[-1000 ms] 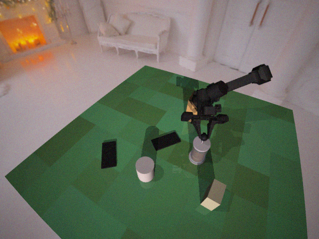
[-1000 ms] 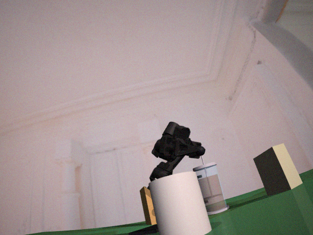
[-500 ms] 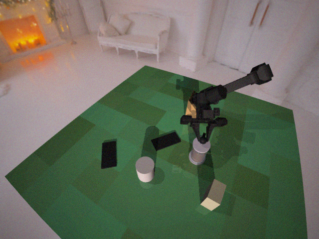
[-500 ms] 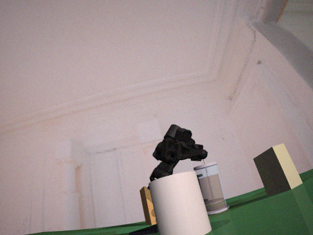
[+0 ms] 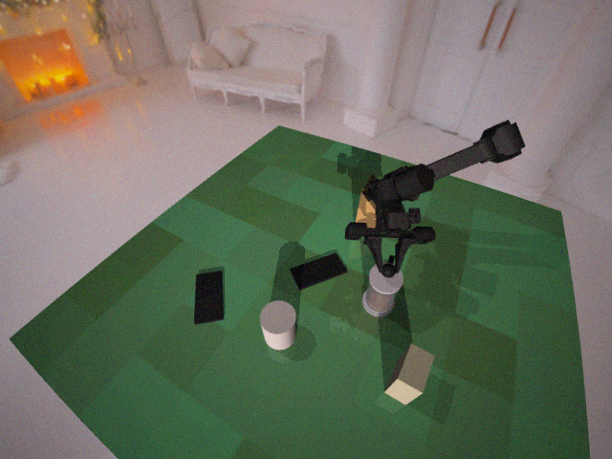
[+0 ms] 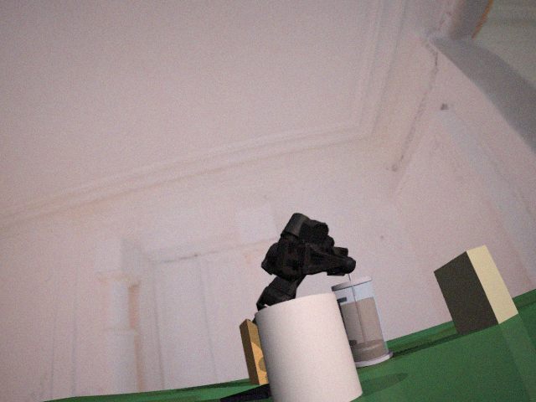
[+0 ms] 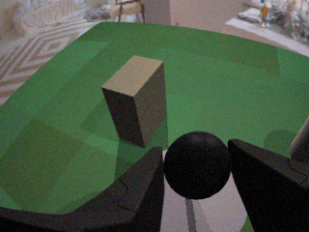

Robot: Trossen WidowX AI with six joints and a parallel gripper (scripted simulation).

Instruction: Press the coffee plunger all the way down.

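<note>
Right now my gripper tip is 40 mm past the coffee press and 90 mm above it. The rest, counted from my gripper tip: white cylinder 140 mm ahead, 200 mm to the right, 130 mm below.
</note>
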